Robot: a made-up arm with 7 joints.
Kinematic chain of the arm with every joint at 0, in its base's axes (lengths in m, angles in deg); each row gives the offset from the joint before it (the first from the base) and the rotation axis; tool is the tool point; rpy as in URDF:
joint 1: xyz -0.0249 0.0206 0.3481 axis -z
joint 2: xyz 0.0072 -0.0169 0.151 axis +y
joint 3: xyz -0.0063 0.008 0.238 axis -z
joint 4: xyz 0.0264 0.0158 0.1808 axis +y
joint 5: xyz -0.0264 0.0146 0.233 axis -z
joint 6: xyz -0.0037 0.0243 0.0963 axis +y
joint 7: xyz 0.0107 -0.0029 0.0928 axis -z
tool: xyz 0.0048 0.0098 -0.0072 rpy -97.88 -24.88 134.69
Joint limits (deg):
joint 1: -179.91..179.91
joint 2: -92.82..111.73
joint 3: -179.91..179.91
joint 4: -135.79..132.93
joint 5: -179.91..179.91
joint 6: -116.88..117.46
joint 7: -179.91..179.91
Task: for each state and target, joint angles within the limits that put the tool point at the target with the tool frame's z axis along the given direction. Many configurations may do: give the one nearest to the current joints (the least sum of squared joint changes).
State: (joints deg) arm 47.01 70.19 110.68 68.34 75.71 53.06 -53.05
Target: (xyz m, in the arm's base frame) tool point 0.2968 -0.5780 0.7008 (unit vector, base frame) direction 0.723 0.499 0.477
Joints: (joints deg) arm 29.22 78.22 99.49 58.16 64.24 51.68 -69.55
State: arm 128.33 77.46 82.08 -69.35 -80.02 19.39 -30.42
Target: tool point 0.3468 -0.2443 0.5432 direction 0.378 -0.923 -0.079
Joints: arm 84.29 91.27 71.90 -96.35 -119.30 41.18 -27.24
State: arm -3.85 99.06 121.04 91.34 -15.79 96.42 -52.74
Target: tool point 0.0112 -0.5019 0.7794 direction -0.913 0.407 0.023
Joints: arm 42.93 49.94 103.85 83.54 -59.78 97.16 -26.82
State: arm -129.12 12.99 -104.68 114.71 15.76 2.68 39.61
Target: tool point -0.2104 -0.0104 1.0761 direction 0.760 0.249 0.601
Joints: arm -98.40 43.32 -148.63 91.06 36.32 -1.72 62.72
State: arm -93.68 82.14 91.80 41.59 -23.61 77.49 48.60
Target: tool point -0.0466 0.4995 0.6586 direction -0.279 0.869 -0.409
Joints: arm -132.00 41.74 70.13 91.11 -9.65 88.76 90.17
